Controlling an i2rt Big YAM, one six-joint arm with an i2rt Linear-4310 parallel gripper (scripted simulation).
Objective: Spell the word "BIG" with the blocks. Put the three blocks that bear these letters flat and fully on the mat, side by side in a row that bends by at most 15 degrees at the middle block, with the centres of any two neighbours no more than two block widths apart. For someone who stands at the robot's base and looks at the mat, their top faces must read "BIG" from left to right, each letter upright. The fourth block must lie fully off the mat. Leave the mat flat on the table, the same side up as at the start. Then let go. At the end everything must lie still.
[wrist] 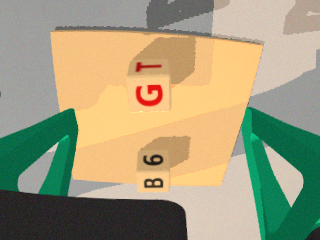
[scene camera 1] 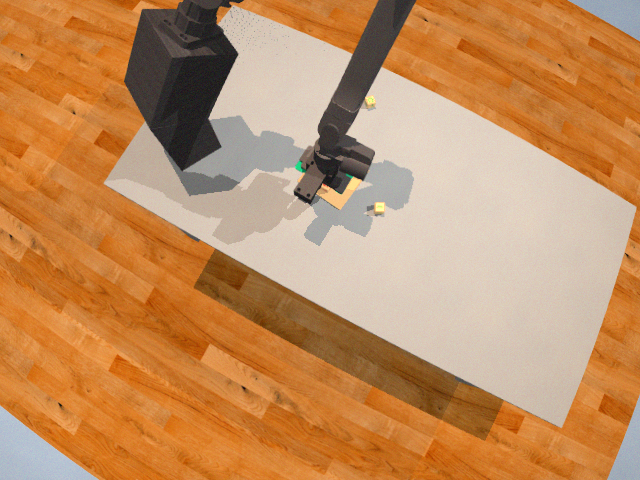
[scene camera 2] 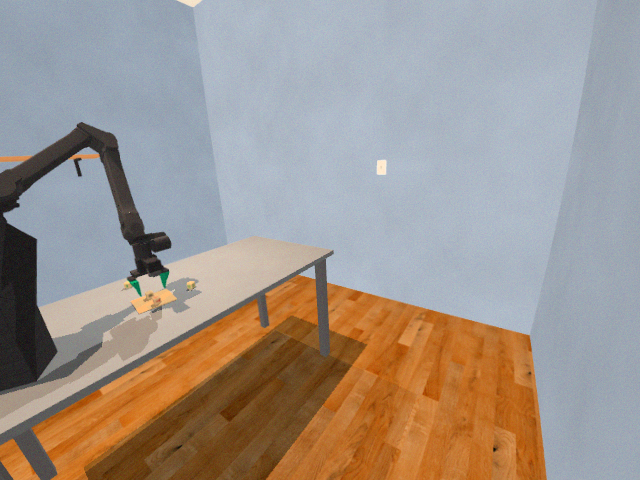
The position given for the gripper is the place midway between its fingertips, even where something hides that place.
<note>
In view: the gripper [wrist: 160, 118] and a mat [wrist: 211, 78].
</note>
